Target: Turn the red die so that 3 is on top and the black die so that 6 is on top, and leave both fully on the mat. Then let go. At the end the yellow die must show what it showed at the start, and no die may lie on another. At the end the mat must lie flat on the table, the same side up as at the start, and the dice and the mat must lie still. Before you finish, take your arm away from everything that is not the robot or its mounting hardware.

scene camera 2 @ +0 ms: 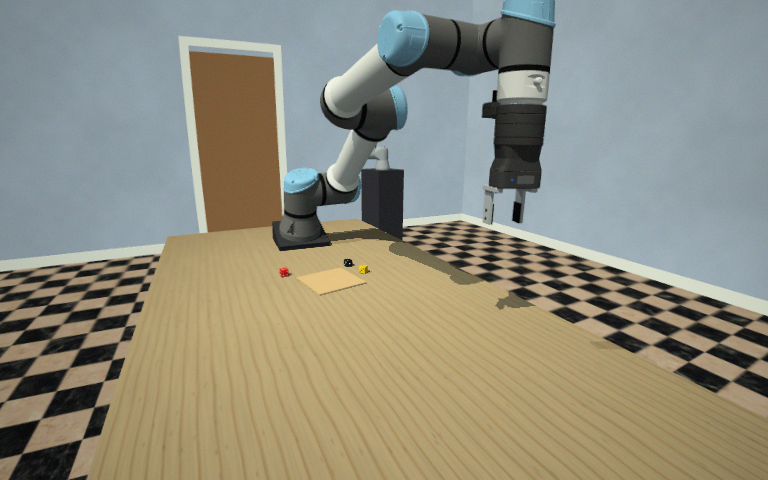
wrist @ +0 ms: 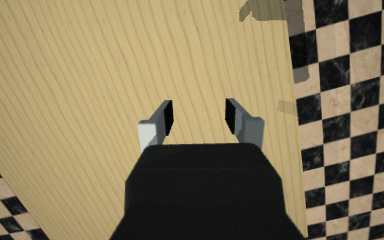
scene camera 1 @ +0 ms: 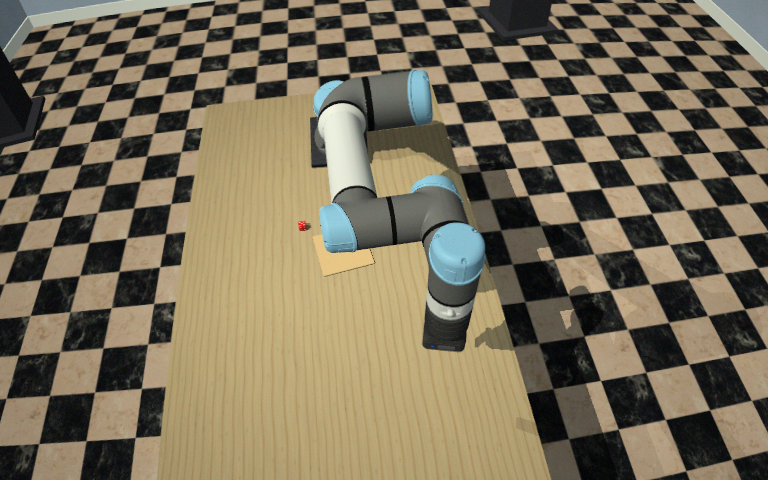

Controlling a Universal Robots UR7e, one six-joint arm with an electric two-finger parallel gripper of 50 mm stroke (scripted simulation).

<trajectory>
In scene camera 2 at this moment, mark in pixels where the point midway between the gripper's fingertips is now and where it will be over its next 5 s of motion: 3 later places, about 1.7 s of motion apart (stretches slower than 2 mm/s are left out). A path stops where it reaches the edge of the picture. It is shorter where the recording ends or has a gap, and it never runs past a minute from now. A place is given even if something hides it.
My gripper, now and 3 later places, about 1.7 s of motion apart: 502,222; 364,193; 283,214; 286,237
</trajectory>
